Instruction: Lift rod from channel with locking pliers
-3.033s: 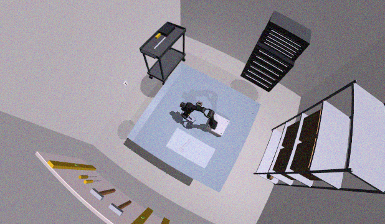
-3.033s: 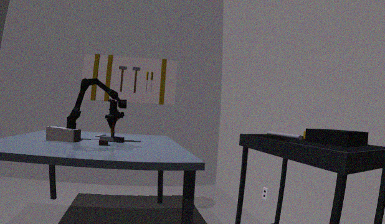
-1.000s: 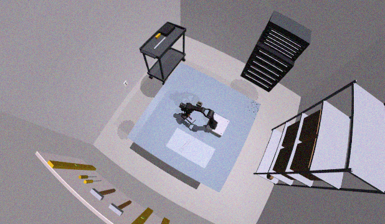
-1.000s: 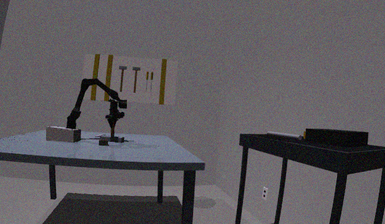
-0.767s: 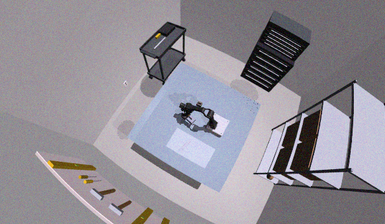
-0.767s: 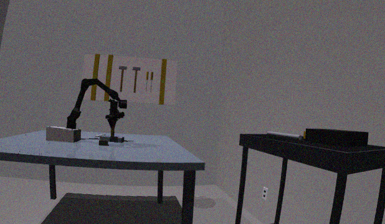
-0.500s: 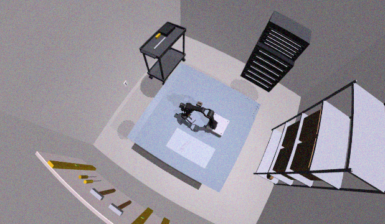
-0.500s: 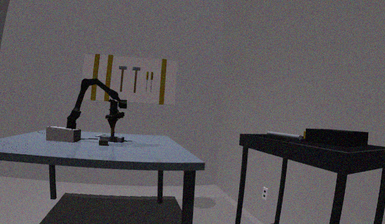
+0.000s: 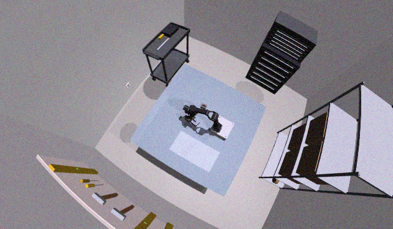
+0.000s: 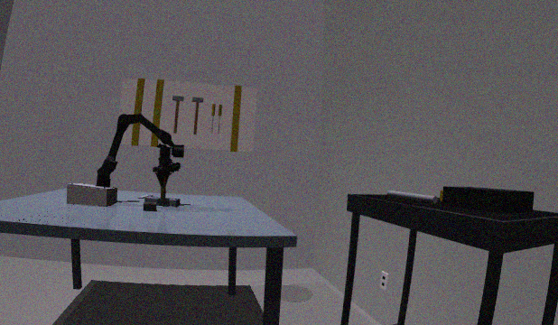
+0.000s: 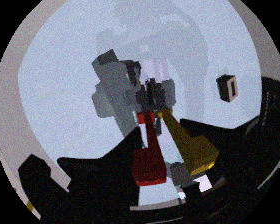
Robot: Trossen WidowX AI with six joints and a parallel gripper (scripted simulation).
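My gripper tip is 80 mm above the grey channel block. Round my gripper tip: yellow handle: 10 mm to the right; small dark holster: 220 mm to the right, 90 mm below, 30 mm behind; grey strip: 340 mm to the left, 150 mm behind, 100 mm below.
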